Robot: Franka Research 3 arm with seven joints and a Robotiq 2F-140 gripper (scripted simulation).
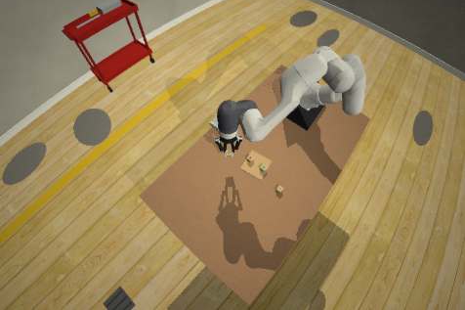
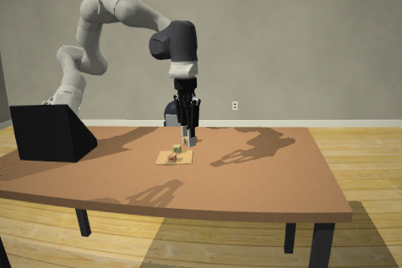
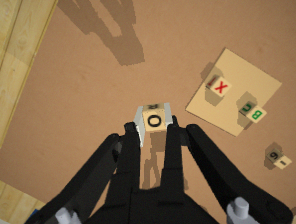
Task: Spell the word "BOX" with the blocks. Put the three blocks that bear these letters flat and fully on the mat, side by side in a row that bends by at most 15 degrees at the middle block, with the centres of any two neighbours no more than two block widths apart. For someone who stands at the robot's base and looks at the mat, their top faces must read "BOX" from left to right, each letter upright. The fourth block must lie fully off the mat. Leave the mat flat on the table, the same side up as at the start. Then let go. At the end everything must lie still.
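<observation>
Now: the tan mat 11 cm behind my hand, 12 cm to the left of it and 14 cm below it. From my hand the other things lie so: O block 2 cm below.
</observation>
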